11 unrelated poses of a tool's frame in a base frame.
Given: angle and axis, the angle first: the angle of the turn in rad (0 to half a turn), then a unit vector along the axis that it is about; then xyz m.
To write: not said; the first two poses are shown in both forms.
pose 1, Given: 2.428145, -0.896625, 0.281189, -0.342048, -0.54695, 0.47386, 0.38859
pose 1, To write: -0.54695, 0.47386, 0.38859, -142.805, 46.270, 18.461
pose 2, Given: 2.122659, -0.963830, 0.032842, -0.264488, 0.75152, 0.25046, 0.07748
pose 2, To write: 0.75152, 0.25046, 0.07748, -117.348, 24.616, -11.225
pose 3, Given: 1.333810, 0.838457, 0.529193, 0.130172, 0.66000, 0.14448, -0.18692
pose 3, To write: 0.66000, 0.14448, -0.18692, 71.996, 36.721, -15.411
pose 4, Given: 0.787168, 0.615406, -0.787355, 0.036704, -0.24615, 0.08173, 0.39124
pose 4, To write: -0.24615, 0.08173, 0.39124, 32.181, -33.441, 11.652
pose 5, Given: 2.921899, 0.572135, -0.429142, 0.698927, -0.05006, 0.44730, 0.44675
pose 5, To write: -0.05006, 0.44730, 0.44675, 90.855, 44.157, 117.309
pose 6, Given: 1.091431, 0.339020, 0.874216, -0.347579, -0.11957, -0.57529, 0.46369
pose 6, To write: -0.11957, -0.57529, 0.46369, 41.432, 45.414, -41.821
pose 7, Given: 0.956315, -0.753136, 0.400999, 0.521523, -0.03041, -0.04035, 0.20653
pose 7, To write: -0.03041, -0.04035, 0.20653, -45.501, 9.283, 34.150
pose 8, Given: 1.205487, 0.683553, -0.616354, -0.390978, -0.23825, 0.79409, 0.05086
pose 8, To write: -0.23825, 0.79409, 0.05086, 46.712, -48.371, -8.168
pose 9, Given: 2.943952, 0.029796, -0.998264, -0.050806, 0.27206, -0.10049, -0.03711
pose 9, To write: 0.27206, -0.10049, -0.03711, -174.461, -11.479, 177.138
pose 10, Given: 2.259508, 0.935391, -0.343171, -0.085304, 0.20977, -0.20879, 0.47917
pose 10, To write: 0.20977, -0.20879, 0.47917, 132.765, -23.294, 29.993
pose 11, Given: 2.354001, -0.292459, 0.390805, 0.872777, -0.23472, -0.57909, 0.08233
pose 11, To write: -0.23472, -0.57909, 0.08233, -53.042, -9.114, 124.529
